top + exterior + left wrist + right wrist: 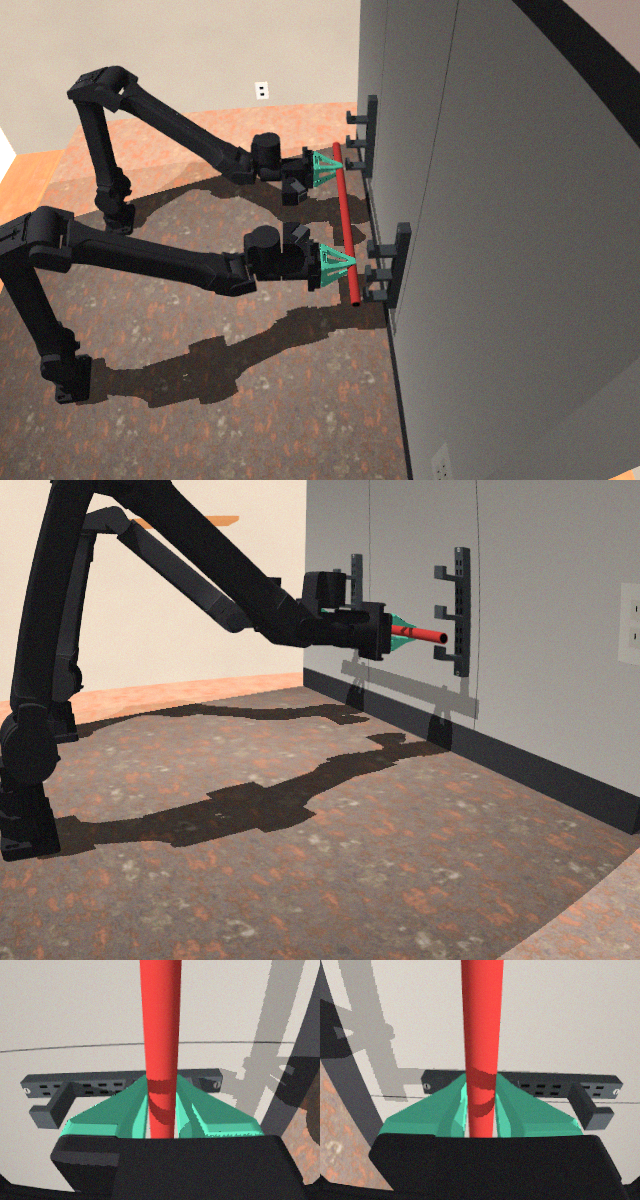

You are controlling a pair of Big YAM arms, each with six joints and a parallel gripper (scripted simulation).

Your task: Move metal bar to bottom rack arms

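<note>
My left hand is 15 cm to the left of the red metal bar and 1 cm short of it. Round my left hand: grey wall (25 cm ahead, 22 cm above, 19 cm to the right); then dark baseboard (20 cm below, 19 cm to the right, 10 cm ahead).
My right hand is 15 cm to the right of the red metal bar. From my right hand the other things lie so: grey wall 24 cm ahead, 22 cm above, 11 cm to the left; then dark baseboard 20 cm below, 11 cm to the left, 9 cm ahead.
</note>
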